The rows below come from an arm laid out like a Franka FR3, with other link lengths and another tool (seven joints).
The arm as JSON. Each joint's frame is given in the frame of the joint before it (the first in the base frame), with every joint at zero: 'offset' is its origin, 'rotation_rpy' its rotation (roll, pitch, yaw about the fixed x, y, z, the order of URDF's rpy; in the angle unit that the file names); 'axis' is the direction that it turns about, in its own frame. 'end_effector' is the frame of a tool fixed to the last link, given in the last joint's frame.
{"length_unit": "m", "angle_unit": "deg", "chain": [
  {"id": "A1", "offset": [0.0, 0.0, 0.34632], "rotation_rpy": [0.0, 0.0, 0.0], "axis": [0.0, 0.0, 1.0]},
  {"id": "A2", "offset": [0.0, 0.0, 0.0], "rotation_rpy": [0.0, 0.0, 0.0], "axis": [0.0, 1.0, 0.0]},
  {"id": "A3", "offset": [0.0, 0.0, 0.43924], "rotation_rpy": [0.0, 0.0, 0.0], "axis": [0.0, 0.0, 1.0]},
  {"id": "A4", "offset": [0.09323, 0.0, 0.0], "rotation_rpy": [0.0, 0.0, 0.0], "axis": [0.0, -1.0, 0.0]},
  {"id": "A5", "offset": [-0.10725, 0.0, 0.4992], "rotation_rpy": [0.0, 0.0, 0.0], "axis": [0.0, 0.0, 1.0]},
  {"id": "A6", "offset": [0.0, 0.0, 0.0], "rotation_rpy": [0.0, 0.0, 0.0], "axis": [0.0, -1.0, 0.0]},
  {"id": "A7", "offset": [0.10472, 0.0, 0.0], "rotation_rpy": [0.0, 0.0, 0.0], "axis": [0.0, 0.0, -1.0]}
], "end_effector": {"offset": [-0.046, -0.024, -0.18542], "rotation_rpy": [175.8, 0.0, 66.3]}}
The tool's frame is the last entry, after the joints.
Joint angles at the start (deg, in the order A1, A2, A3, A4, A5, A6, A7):
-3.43 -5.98 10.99 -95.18 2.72 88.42 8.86
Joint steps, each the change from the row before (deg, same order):
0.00 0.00 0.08 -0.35 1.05 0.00 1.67
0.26 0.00 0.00 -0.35 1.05 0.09 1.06
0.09 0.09 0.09 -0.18 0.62 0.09 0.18
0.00 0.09 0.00 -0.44 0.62 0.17 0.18
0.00 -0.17 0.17 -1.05 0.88 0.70 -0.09
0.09 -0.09 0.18 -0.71 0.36 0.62 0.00
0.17 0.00 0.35 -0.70 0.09 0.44 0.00
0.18 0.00 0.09 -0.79 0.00 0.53 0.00
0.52 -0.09 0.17 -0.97 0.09 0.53 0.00
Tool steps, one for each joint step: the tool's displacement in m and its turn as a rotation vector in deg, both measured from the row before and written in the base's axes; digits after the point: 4 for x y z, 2 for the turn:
-0.0017 0.0055 -0.0035 0.95 0.54 -1.59
-0.0014 0.0069 -0.0033 0.97 0.45 -0.81
0.0000 0.0040 -0.0026 0.59 0.28 -0.01
0.0001 0.0020 -0.0050 0.57 0.46 -0.21
-0.0011 0.0045 -0.0077 0.80 0.30 0.15
-0.0004 0.0040 -0.0054 0.32 0.05 0.18
-0.0008 0.0057 -0.0064 0.01 0.27 0.45
-0.0003 0.0026 -0.0072 -0.06 0.26 0.20
-0.0022 0.0072 -0.0080 -0.01 0.36 0.60

